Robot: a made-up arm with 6 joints. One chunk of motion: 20 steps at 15 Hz.
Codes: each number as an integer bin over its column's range. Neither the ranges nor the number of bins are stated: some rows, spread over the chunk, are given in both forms.
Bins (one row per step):
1: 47 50 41 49 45 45
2: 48 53 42 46 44 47
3: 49 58 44 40 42 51
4: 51 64 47 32 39 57
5: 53 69 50 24 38 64
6: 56 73 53 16 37 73
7: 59 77 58 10 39 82
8: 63 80 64 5 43 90
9: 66 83 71 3 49 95
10: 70 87 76 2 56 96
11: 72 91 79 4 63 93
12: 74 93 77 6 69 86
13: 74 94 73 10 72 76
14: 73 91 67 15 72 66
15: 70 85 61 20 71 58
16: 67 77 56 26 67 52
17: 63 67 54 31 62 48
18: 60 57 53 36 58 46
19: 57 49 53 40 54 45
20: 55 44 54 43 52 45
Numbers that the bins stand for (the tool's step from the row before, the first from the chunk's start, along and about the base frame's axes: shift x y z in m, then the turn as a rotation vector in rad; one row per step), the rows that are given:
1: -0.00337 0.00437 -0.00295 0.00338 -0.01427 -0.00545
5: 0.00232 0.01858 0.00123 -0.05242 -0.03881 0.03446
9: 0.01467 0.02904 0.01099 -0.09930 -0.00025 0.09960
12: 0.02226 0.03652 0.01378 -0.09261 0.06985 0.08069
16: 0.01562 0.02456 0.00402 -0.04796 0.06284 0.00925
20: 0.00422 -0.00011 0.00309 -0.01001 0.01026 -0.00545
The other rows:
2: -0.00242 0.00662 -0.00248 -0.00331 -0.01778 -0.00125
3: -0.00147 0.01035 -0.00156 -0.01671 -0.02479 0.00715
4: 0.00042 0.01484 -0.00016 -0.03457 -0.03530 0.01976
6: 0.00517 0.02157 0.00263 -0.07028 -0.04231 0.05337
7: 0.00802 0.02456 0.00495 -0.08368 -0.03530 0.07228
8: 0.01182 0.02680 0.00774 -0.09484 -0.02128 0.08909
10: 0.01846 0.03203 0.01331 -0.10154 0.02428 0.10170
11: 0.02036 0.03502 0.01471 -0.09707 0.04882 0.09539
13: 0.02226 0.03726 0.01192 -0.08368 0.08036 0.05968
14: 0.02131 0.03502 0.00913 -0.07252 0.08036 0.03867
15: 0.01846 0.03054 0.00634 -0.06135 0.07686 0.02186
17: 0.01182 0.01708 0.00309 -0.03680 0.04531 0.00085
18: 0.00897 0.00961 0.00263 -0.02564 0.03129 -0.00335
19: 0.00612 0.00363 0.00263 -0.01671 0.01727 -0.00545

